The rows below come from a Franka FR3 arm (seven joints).
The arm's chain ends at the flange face. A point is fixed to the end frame.
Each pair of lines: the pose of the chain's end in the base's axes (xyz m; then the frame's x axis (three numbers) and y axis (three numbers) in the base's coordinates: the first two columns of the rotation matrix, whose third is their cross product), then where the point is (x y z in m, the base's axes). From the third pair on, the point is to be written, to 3 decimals.
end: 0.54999, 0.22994, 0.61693, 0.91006, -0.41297, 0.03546, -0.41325, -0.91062, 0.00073
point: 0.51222 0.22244 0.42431
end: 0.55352, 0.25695, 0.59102, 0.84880, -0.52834, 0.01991, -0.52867, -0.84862, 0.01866
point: 0.51074 0.25311 0.39935
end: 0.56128, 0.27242, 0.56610, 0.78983, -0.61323, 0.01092, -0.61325, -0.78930, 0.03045
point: 0.516 0.272 0.375
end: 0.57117, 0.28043, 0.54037, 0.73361, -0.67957, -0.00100, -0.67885, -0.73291, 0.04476
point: 0.522 0.284 0.350
